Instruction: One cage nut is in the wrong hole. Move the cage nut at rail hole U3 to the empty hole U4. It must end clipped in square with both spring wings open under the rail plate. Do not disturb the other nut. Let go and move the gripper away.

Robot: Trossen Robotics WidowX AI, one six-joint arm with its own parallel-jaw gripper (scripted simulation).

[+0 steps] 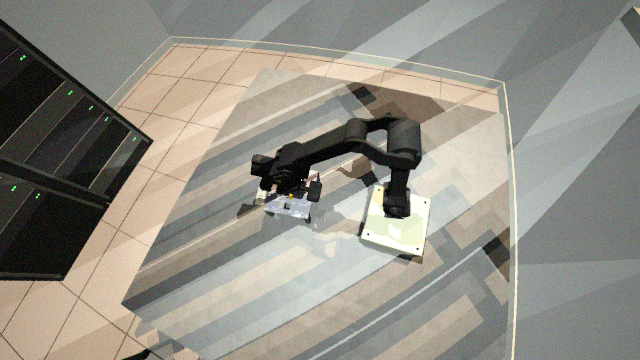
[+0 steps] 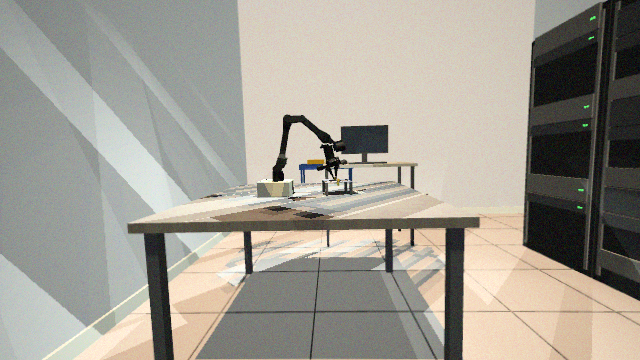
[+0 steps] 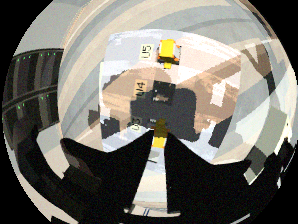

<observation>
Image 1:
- my gripper: 291, 194
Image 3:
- my gripper: 159, 135
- rail plate: 186, 99
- rail plate: 114, 82
</observation>
